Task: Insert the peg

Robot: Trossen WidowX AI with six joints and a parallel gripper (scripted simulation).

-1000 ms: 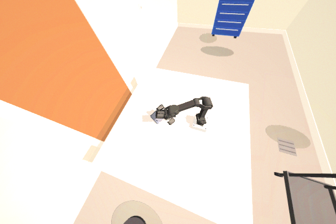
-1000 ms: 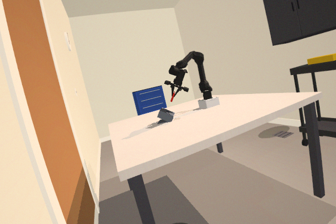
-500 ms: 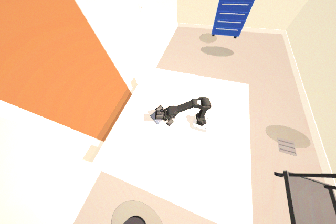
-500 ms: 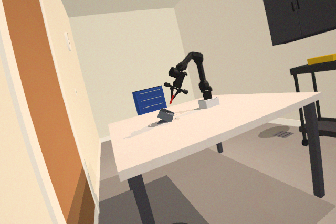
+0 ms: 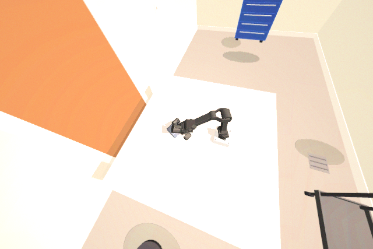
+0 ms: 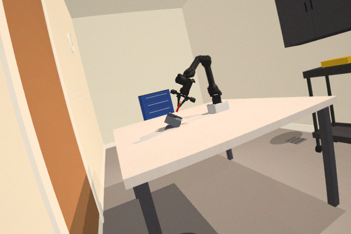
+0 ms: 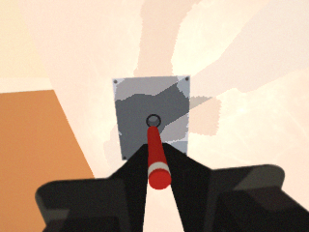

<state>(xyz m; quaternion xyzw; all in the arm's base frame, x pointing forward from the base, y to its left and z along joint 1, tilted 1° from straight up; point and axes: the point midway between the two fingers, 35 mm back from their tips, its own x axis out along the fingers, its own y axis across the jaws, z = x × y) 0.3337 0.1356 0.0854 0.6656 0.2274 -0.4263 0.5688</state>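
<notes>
Right now the grey sloped panel is 5 cm ahead of my gripper tip, 2 cm to the right of it and 9 cm below it. Also, from my gripper tip: red peg (1 cm behind, 1 cm above).
</notes>
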